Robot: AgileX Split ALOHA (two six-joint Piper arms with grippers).
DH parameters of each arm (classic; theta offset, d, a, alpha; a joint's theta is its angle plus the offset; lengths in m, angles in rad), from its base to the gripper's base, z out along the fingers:
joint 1: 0 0.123 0 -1.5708
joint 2: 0.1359 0 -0.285 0
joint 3: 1.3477 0 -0.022 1.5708
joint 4: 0 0.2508 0 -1.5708
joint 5: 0 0 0.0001 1.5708
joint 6: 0 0.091 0 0
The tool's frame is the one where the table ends.
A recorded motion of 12 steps. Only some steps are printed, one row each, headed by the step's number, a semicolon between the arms.
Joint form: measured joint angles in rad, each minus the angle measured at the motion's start. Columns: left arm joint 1, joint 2, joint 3, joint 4, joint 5, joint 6; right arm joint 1, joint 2, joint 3, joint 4, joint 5, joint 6.
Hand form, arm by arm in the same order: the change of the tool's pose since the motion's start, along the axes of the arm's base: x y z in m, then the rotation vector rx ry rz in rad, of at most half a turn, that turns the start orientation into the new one. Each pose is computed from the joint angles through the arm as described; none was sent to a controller.
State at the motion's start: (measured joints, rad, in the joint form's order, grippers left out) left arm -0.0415 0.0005 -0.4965 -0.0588 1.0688 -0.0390; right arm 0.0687 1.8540 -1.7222 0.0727 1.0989 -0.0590
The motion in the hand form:
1: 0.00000 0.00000 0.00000 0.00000 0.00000 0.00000; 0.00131 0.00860 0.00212 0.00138 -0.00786 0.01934
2: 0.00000 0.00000 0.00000 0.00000 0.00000 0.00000; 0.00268 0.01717 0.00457 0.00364 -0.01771 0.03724
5: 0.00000 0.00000 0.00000 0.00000 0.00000 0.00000; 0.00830 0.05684 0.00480 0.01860 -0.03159 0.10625
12: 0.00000 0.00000 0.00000 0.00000 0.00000 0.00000; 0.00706 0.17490 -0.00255 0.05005 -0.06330 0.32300
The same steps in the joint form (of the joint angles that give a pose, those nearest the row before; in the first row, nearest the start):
1: 0.0000 0.0000 0.0000 0.0000 0.0000 0.0000; 0.0208 0.0060 -0.0160 0.0000 0.0020 0.0018
2: 0.0000 0.0000 0.0000 0.0000 0.0000 0.0000; 0.0414 0.0124 -0.0336 0.0000 0.0029 0.0048
5: 0.0000 0.0000 0.0000 0.0000 0.0000 0.0000; 0.1334 0.0562 -0.0973 0.0010 0.0053 0.0305
12: 0.0000 0.0000 0.0000 0.0000 0.0000 0.0000; 0.3885 0.2085 -0.3039 -0.0018 0.0167 0.0747

